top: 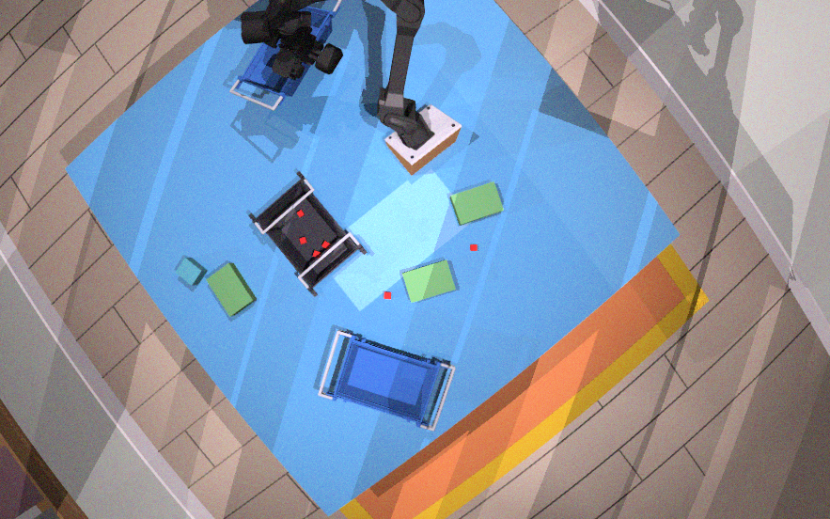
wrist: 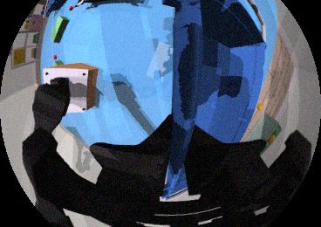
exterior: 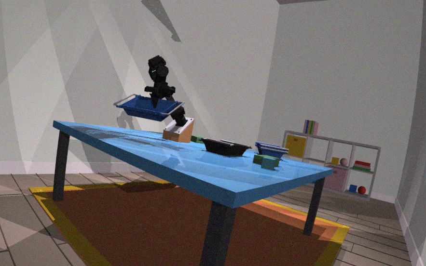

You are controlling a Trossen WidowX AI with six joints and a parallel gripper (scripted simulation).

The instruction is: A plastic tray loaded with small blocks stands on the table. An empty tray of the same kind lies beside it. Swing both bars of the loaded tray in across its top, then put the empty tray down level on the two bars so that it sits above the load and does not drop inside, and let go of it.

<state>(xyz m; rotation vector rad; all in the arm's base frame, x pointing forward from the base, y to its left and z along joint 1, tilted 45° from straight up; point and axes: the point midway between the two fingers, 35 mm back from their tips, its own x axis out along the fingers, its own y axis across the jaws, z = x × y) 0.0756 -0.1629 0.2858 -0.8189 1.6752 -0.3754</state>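
Now: the blue plastic tray 2 cm ahead of my gripper tip and 7 cm to the right of it. The rest, counted from my gripper tip: teal cube: 61 cm ahead, 14 cm to the left, 15 cm below.
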